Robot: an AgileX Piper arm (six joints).
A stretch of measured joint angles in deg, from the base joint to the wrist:
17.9 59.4 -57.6 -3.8 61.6 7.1
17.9 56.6 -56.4 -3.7 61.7 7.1
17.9 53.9 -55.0 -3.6 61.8 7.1
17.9 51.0 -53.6 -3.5 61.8 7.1
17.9 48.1 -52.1 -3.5 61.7 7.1
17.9 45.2 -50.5 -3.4 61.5 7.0
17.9 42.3 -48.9 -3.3 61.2 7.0
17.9 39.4 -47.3 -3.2 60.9 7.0
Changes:
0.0 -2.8 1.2 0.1 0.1 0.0
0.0 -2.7 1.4 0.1 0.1 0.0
0.0 -2.9 1.4 0.1 0.0 0.0
0.0 -2.9 1.5 0.0 -0.1 0.0
0.0 -2.9 1.6 0.1 -0.2 -0.1
0.0 -2.9 1.6 0.1 -0.3 0.0
0.0 -2.9 1.6 0.1 -0.3 0.0

